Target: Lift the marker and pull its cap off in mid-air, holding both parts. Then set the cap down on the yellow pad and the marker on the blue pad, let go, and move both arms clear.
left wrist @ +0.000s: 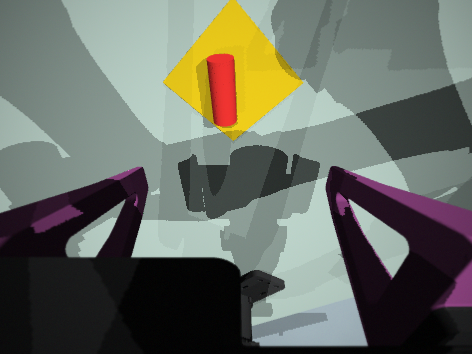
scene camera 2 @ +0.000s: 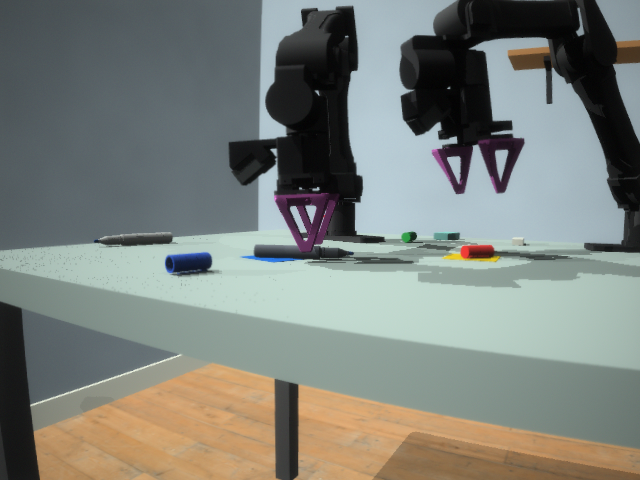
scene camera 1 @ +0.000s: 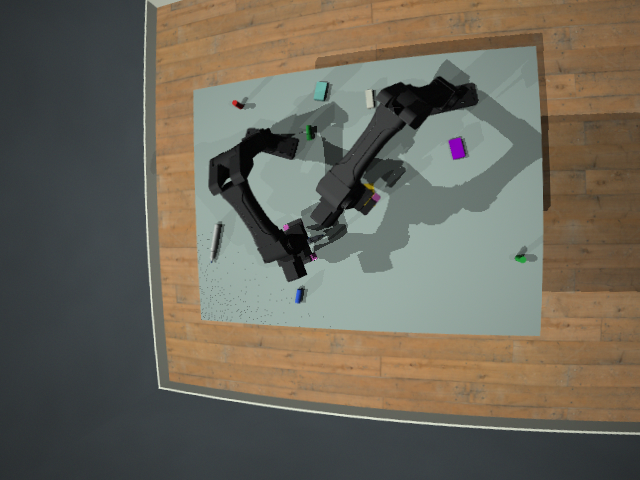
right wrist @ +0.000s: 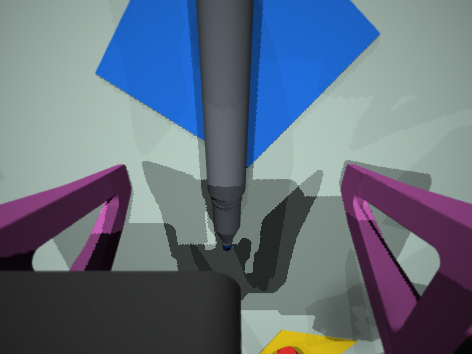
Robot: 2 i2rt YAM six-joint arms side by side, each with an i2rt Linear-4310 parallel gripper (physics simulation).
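Seen in the pictures: left gripper, fingertip midpoint: (left wrist: 236, 176) (scene camera 2: 479, 193); right gripper, fingertip midpoint: (scene camera 2: 312, 248) (scene camera 1: 307, 240) (right wrist: 236, 176); left arm's base, origin of the base link: (scene camera 1: 443, 101); right arm's base, origin of the base link: (scene camera 2: 340, 239) (scene camera 1: 270, 143).
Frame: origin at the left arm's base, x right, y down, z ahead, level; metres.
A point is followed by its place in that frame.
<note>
The dark grey uncapped marker (scene camera 2: 284, 251) @(y -0.010, x 0.551, z 0.377 m) (right wrist: 227, 100) @(y -0.018, x 0.554, z 0.368 m) lies on the blue pad (scene camera 2: 273, 259) @(y -0.001, x 0.559, z 0.395 m) (right wrist: 150, 75) @(y -0.001, x 0.550, z 0.398 m), its blue-tipped end reaching past the pad's edge. The red cap (scene camera 2: 477, 251) @(y -0.011, x 0.301, z 0.262 m) (left wrist: 222, 90) @(y -0.019, x 0.305, z 0.252 m) lies on its side on the yellow pad (scene camera 2: 480, 259) @(y -0.001, x 0.296, z 0.271 m) (left wrist: 265, 65) @(y -0.001, x 0.333, z 0.235 m), near one corner. My right gripper (scene camera 1: 299, 241) @(y -0.014, x 0.518, z 0.357 m) (scene camera 2: 312, 246) @(y -0.014, x 0.518, z 0.357 m) (right wrist: 236, 176) @(y -0.014, x 0.518, z 0.357 m) is open, low at the marker, with a finger on each side of it and none gripping it. My left gripper (scene camera 2: 479, 192) @(y -0.095, x 0.302, z 0.237 m) (left wrist: 236, 176) @(y -0.095, x 0.302, z 0.237 m) is open and empty, well above the table near the yellow pad. In scene camera 1 the arms hide the blue pad and the cap.
A hollow blue cylinder (scene camera 1: 299, 295) @(y -0.019, x 0.581, z 0.541 m) (scene camera 2: 188, 262) @(y -0.013, x 0.580, z 0.553 m) and a second grey marker (scene camera 1: 216, 241) @(y -0.014, x 0.870, z 0.303 m) (scene camera 2: 136, 238) @(y -0.012, x 0.874, z 0.313 m) lie around the right gripper. A green cylinder (scene camera 1: 309, 132) @(y -0.020, x 0.443, z 0.002 m), teal block (scene camera 1: 321, 90) @(y -0.015, x 0.377, z -0.131 m), white block (scene camera 1: 370, 98) @(y -0.012, x 0.223, z -0.061 m) and purple block (scene camera 1: 456, 148) @(y -0.015, x -0.007, z 0.159 m) lie farther back.
</note>
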